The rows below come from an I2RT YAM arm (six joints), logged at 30 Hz.
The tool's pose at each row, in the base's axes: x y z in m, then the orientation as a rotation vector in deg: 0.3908 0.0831 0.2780 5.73 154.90 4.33; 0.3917 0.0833 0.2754 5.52 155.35 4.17; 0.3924 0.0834 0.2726 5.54 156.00 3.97; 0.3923 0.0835 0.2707 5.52 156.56 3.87; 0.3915 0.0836 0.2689 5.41 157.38 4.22; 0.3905 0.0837 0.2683 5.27 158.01 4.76; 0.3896 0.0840 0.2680 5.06 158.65 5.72; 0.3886 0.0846 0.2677 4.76 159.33 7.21; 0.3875 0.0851 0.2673 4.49 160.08 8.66; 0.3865 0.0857 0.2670 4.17 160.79 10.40; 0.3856 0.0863 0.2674 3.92 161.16 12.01; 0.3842 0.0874 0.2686 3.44 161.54 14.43; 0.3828 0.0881 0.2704 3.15 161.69 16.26; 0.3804 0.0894 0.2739 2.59 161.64 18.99
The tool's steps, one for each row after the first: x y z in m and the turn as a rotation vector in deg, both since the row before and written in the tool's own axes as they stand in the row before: 0.0003 0.0001 0.0027 0.10 0.44 -0.17; 0.0005 0.0000 0.0028 0.17 0.64 -0.02; 0.0009 0.0000 0.0017 0.09 0.55 -0.03; 0.0014 -0.0001 0.0013 -0.22 0.83 -0.03; 0.0012 0.0000 0.0002 -0.37 0.65 -0.02; 0.0010 0.0002 0.0000 -0.66 0.69 -0.01; 0.0011 0.0005 0.0000 -1.04 0.76 -0.01; 0.0012 0.0004 0.0000 -0.99 0.84 0.01; 0.0011 0.0005 0.0000 -1.19 0.84 0.01; 0.0008 0.0006 -0.0006 -1.11 0.50 0.03; 0.0010 0.0012 -0.0014 -1.68 0.61 -0.03; 0.0008 0.0010 -0.0020 -1.27 0.34 0.02; 0.0013 0.0020 -0.0038 -1.93 0.28 -0.07
